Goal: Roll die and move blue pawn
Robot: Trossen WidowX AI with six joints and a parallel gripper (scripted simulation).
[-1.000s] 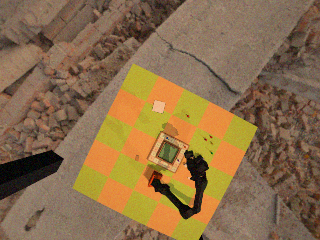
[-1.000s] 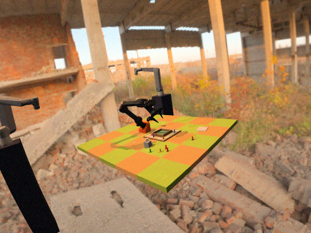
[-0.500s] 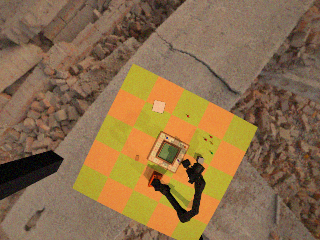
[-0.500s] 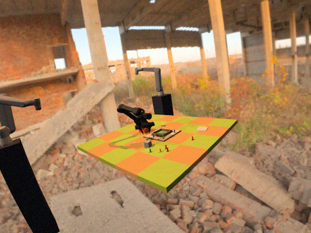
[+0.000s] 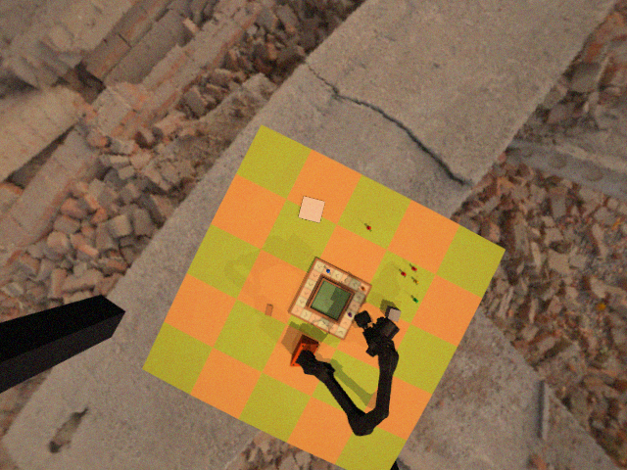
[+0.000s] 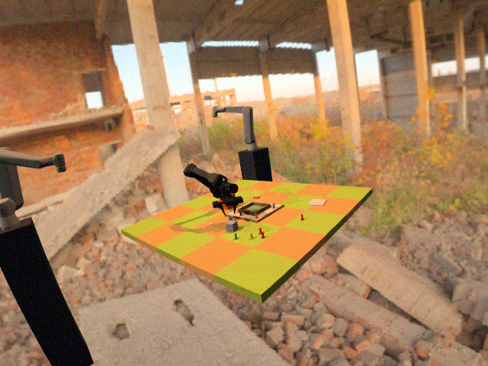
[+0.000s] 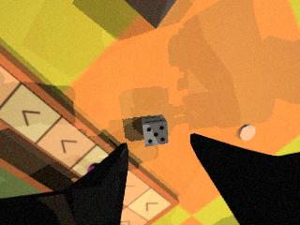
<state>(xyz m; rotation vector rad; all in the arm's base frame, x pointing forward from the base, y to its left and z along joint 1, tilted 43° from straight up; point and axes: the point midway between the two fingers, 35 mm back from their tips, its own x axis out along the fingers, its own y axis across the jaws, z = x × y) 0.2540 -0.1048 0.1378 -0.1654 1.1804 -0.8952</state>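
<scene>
Right now the die is 3 cm below my gripper tip. Round my gripper tip: purple pawn: 8 cm to the left, 2 cm below; then green sunken tray: 1 cm ahead, 20 cm to the left, 4 cm below; then orange pawn: 14 cm ahead, 10 cm to the left, 2 cm below.
</scene>
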